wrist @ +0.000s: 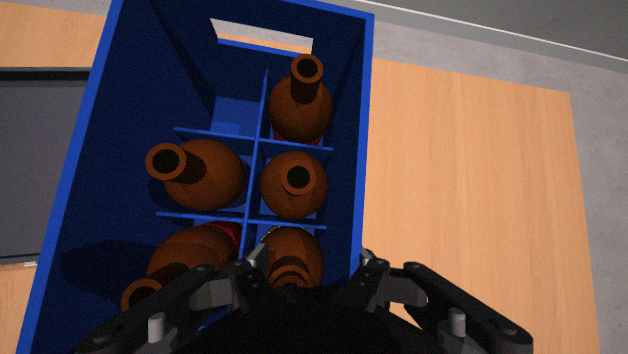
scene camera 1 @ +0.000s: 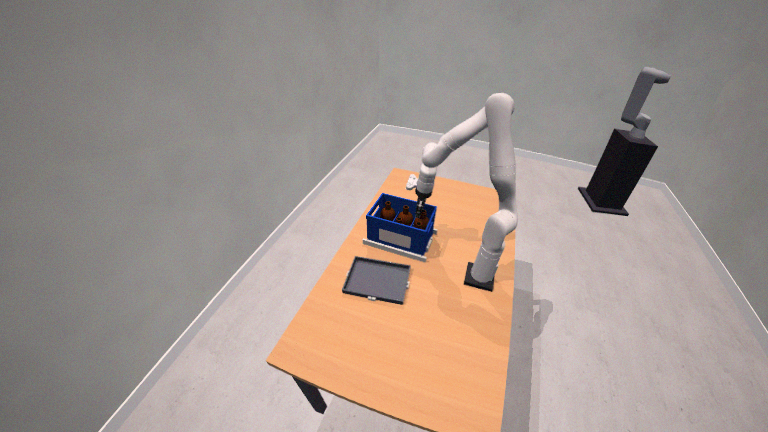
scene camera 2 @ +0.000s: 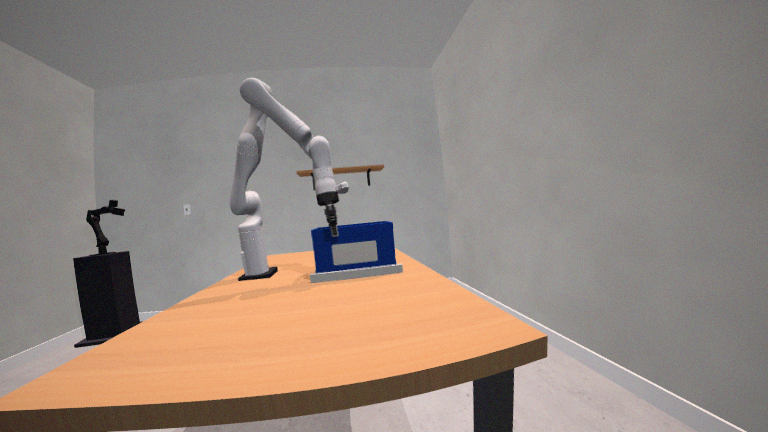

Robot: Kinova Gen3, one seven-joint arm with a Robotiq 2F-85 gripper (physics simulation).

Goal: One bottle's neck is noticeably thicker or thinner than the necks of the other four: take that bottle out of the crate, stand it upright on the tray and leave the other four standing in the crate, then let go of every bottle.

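Frame: origin at the arm's base, x right, y ahead, z up, level; centimetres.
Where they show: gripper, fingertip midpoint: (wrist: 309,254) (scene camera 1: 419,211) (scene camera 2: 335,237); arm's base, origin of the base link: (scene camera 1: 480,274) (scene camera 2: 257,272).
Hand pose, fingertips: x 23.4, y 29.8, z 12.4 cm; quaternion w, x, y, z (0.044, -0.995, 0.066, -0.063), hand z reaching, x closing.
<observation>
Each offset is from my fingertips to the top centre of the thing. "pt": to the spot under its first point. Level surfaces: height alone.
Brown bottles stand in the blue crate {dx -4.7, dy +7.5, dz +3.4 cm} (scene camera 1: 418,242) (scene camera 2: 386,241) (wrist: 367,100). In the wrist view they are a far right bottle {dx +1.7, dy +14.9, dz +2.2 cm} (wrist: 300,112), a middle left one {dx -9.1, dy +8.4, dz +2.2 cm} (wrist: 212,175), a middle right one {dx -0.2, dy +6.2, dz +2.2 cm} (wrist: 295,202), a near left one {dx -10.9, dy -0.3, dz +2.2 cm} (wrist: 195,250) and a near right one {dx -1.9, dy -1.8, dz +2.2 cm} (wrist: 295,250). The far left compartment is empty. My gripper (scene camera 1: 419,214) (scene camera 2: 334,234) (wrist: 309,254) is open, pointing down into the crate, with its fingertips on either side of the near right bottle. That bottle's mouth is partly hidden by the gripper. Neck thicknesses are hard to compare. The grey tray {pt dx -32.0, dy +15.2, dz -13.6 cm} (scene camera 1: 375,280) (wrist: 35,165) holds no bottle.
White rails (scene camera 1: 394,250) (scene camera 2: 357,272) lie along the crate's base. The crate's high walls and blue dividers {dx -4.7, dy +7.5, dz -4.7 cm} (wrist: 254,185) are close around the fingers. The tray lies beside the crate on the wooden table {dz -14.1 cm} (scene camera 1: 429,343) (scene camera 2: 332,327). Another arm's black pedestal (scene camera 1: 620,171) (scene camera 2: 107,295) stands off the table.
</observation>
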